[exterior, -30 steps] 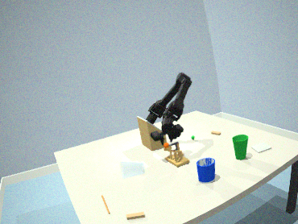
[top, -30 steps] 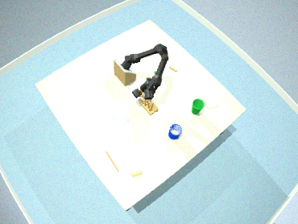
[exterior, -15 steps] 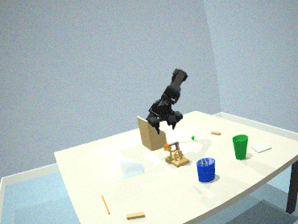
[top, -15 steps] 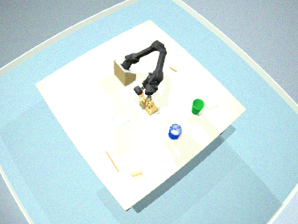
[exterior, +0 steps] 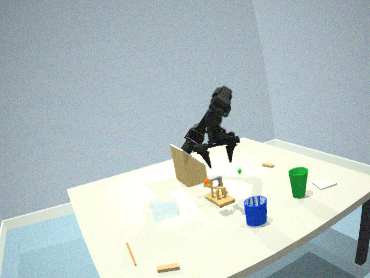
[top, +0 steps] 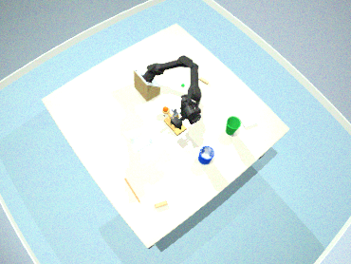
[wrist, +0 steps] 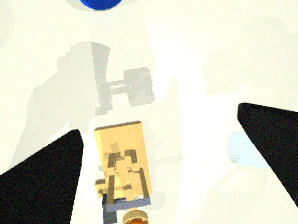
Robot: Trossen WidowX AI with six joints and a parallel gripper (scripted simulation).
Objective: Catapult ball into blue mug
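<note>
Right now the orange ball is 230 mm behind my gripper tip, 20 mm to the left of it and 150 mm below it. Round my gripper tip: green mug (120 mm ahead, 320 mm to the left, 180 mm below); blue mug (180 mm ahead, 40 mm to the left, 180 mm below); wooden catapult (160 mm behind, 50 mm to the left, 160 mm below).
</note>
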